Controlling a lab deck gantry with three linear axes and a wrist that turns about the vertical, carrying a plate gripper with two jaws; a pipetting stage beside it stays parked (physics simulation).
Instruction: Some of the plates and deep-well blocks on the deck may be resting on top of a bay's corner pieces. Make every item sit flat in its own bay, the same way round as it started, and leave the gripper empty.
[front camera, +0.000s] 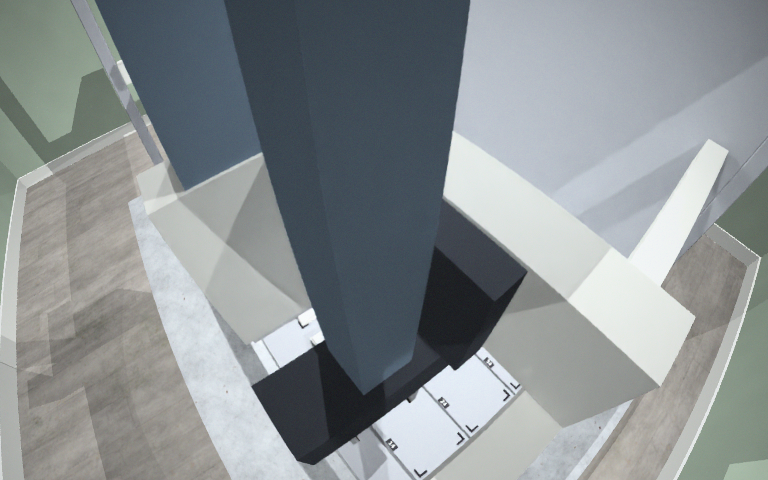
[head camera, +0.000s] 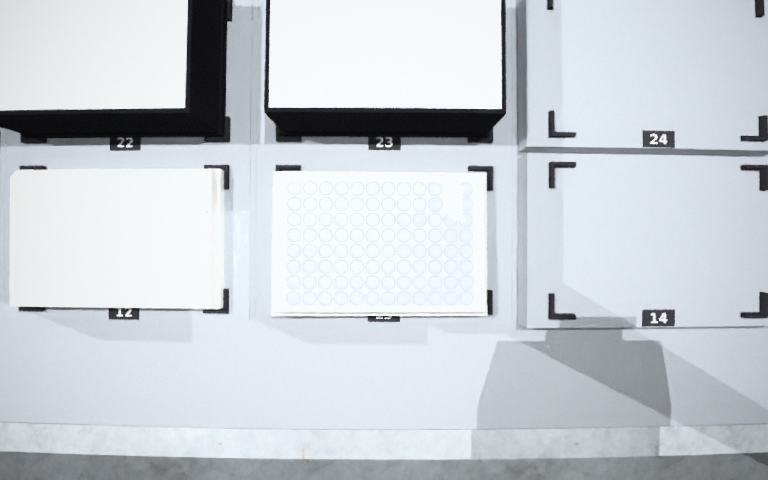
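Places are measured from the robot's base along level axes (x ahead, y left, z up), in centimetres.
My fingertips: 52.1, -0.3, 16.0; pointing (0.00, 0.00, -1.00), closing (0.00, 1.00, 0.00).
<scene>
For each thing: its middle in the pictures, then the offset to it from my fingertips, as dx, dy, dz. "*": a spot on its surface instead.
- white plate with round wells, middle of its body: (head camera: 380, 243) -13.1, +4.4, -15.0
- plain white plate, middle of its body: (head camera: 116, 238) -29.3, +4.6, -15.3
- bay 22, a spot on its surface: (head camera: 93, 56) * -28.2, +14.2, -11.8
- bay 23, a spot on its surface: (head camera: 385, 56) * -12.9, +14.1, -11.8
- Bay 24, a spot on its surface: (head camera: 656, 67) * +3.5, +15.1, -14.5
- bay 14, a spot on its surface: (head camera: 656, 237) * +3.3, +4.8, -14.5
The gripper's dark body (front camera: 356, 416) hangs under the blue column over the deck; its jaws are hidden, so opening and load cannot be told. The gripper does not show in the head view. A white plate with round wells (head camera: 380, 243) lies over bay 13, its front edge over part of the label; it covers the lower left corner piece, and whether it sits flat is unclear. A plain white plate (head camera: 113, 237) is in bay 12. Black deep-well blocks with white tops stand in bay 22 (head camera: 93, 56) and bay 23 (head camera: 385, 56), upper parts cut off.
Bay 24 (head camera: 656, 67) and bay 14 (head camera: 656, 237) show bare surfaces inside their corner pieces. In the front view a large beige housing (front camera: 226, 249) stands left of the blue column (front camera: 362, 198), and a pale beam (front camera: 521, 209) crosses behind it.
</scene>
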